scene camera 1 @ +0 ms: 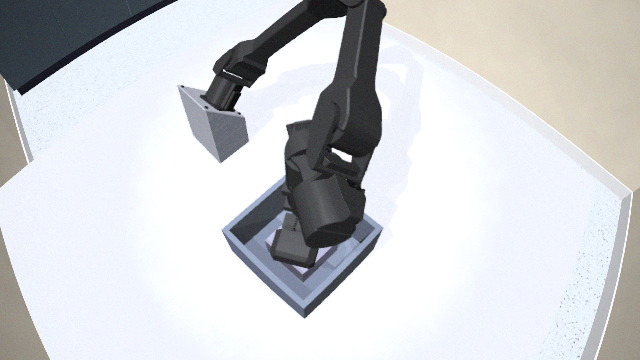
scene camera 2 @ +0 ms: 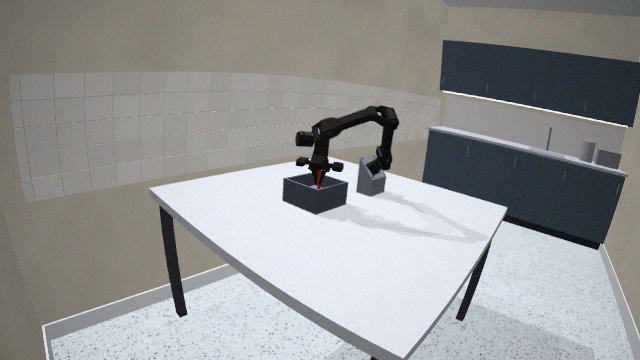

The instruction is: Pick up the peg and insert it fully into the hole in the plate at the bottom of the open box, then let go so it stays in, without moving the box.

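Frame: origin at the arm's base, x ahead, y left, z up, level; millimetres.
Seen in the pictures: gripper, fingertip midpoint: (scene camera 2: pixel 317 184); arm's base, link origin: (scene camera 1: pixel 216 104) (scene camera 2: pixel 372 168).
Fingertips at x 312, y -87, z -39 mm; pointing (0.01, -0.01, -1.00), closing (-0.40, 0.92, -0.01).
Note:
Offsets run from my fingertips to a thing's top centre. "spot": to the spot under its first point. Level surfaces: height alone.
The open box {dy -13, dx -3, dz +16 mm} (scene camera 1: pixel 265 274) (scene camera 2: pixel 314 201) is blue-grey and stands on the table. The light plate {spot: dy -61, dx +37, dz -28 mm} (scene camera 1: pixel 303 274) lies at its bottom, mostly covered by the arm in scene camera 1. The red peg {dy -6, dx -14, dz +59 mm} (scene camera 2: pixel 319 179) stands about upright between the fingers of my gripper (scene camera 2: pixel 319 184), which is shut on it and reaches down into the box. The peg's lower end and the hole are hidden, so I cannot tell whether the peg is in the hole. In scene camera 1 the gripper body hides the peg and the fingertips.
The arm's grey wedge-shaped base (scene camera 1: pixel 215 127) (scene camera 2: pixel 370 185) stands on the white table {dz -82 mm} (scene camera 1: pixel 125 280) (scene camera 2: pixel 280 230) close to the box. The box walls surround the gripper on all sides. Dark cabinets (scene camera 2: pixel 510 185) stand behind the table.

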